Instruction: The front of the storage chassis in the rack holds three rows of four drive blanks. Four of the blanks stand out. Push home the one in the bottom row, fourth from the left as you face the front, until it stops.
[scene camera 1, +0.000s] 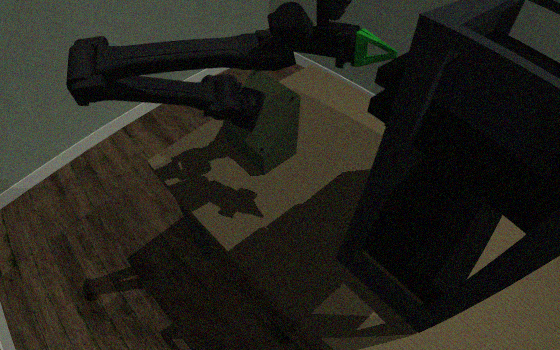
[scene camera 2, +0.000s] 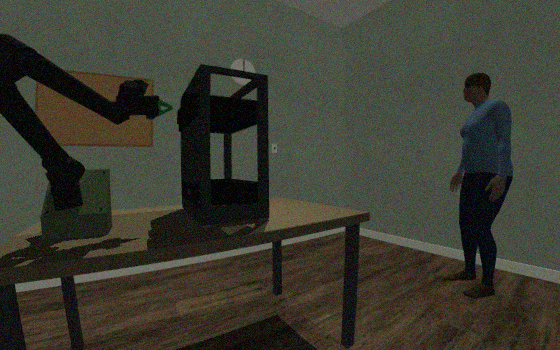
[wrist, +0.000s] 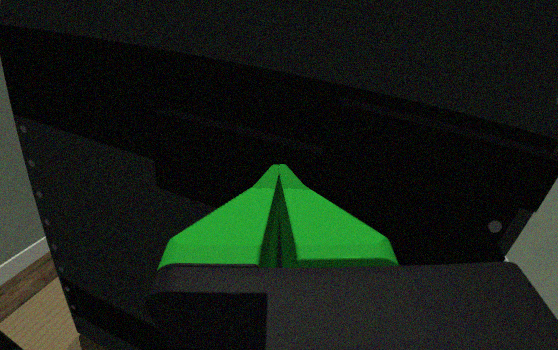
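Seen in the pictures: gripper, fingertip midpoint: (scene camera 1: 396, 54) (scene camera 2: 172, 107) (wrist: 279, 176); arm's base, link origin: (scene camera 1: 249, 109) (scene camera 2: 67, 194).
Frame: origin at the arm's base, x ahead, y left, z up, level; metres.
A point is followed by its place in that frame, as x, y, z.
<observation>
The rack (scene camera 1: 372, 200) @[0.466, -0.174, 0.156] (scene camera 2: 200, 165) @[0.444, -0.169, 0.096] is a tall dark frame. The storage chassis (scene camera 2: 232, 115) @[0.586, -0.161, 0.301] sits in its upper part. Dark drive blanks (scene camera 1: 392, 75) @[0.420, -0.132, 0.374] (scene camera 2: 180, 119) @[0.410, -0.030, 0.290] jut out of its front in the scene views. The chassis front (wrist: 400, 200) @[0.436, -0.079, 0.317] is nearly black in the wrist view, so rows and single blanks cannot be told apart, and I cannot tell which is bottom row, fourth from the left. My gripper (scene camera 1: 396, 52) @[0.383, -0.003, 0.343] (scene camera 2: 171, 107) @[0.383, -0.003, 0.343] (wrist: 279, 176) @[0.383, -0.003, 0.343] is shut and empty, its green fingertips together. It points at the chassis front, with a small gap in scene camera 2.
The rack stands on the wooden table (scene camera 1: 330, 140) @[0.195, 0.177, -0.142] (scene camera 2: 320, 215) @[0.962, -0.302, -0.142]. A green block-shaped base (scene camera 1: 275, 125) @[0.112, -0.012, 0.007] (scene camera 2: 95, 200) @[0.090, -0.035, -0.023] stands in front of the rack, with the arm's lower end at it. A person (scene camera 2: 486, 140) stands beyond the table. A brown board (scene camera 2: 100, 135) hangs on the wall.
</observation>
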